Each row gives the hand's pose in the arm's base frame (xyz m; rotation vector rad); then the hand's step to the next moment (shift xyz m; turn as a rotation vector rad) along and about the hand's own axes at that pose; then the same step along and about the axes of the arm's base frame.
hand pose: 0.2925 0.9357 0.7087 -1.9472 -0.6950 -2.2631
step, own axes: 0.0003 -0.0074 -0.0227 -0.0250 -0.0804 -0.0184
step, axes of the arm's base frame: -0.0235 -0.0020 -0.0039 -0.0398 0.0591 -0.0485
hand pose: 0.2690 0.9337 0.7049 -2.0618 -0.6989 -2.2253
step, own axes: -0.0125 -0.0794 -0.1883 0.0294 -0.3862 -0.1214
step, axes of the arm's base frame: -0.2007 0.0039 -0.0401 -0.2404 0.3140 -0.0913
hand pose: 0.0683 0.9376 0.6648 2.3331 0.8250 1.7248
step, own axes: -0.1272 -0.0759 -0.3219 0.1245 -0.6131 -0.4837
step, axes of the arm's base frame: -0.3466 -0.0679 -0.0290 -0.6325 0.4743 0.0201
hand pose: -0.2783 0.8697 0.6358 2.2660 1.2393 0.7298
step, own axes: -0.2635 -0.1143 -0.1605 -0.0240 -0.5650 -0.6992
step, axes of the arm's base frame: -0.2934 -0.1486 -0.0094 -0.8081 0.3520 0.1782
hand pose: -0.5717 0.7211 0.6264 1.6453 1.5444 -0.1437
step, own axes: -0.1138 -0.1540 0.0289 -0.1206 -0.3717 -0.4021
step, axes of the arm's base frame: -0.1459 -0.1248 -0.0251 -0.5296 0.1148 0.1439
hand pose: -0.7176 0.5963 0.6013 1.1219 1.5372 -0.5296
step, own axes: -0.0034 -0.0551 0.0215 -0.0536 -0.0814 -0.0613
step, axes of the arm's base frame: -0.0369 -0.0435 -0.0159 -0.1040 -0.0066 0.0489
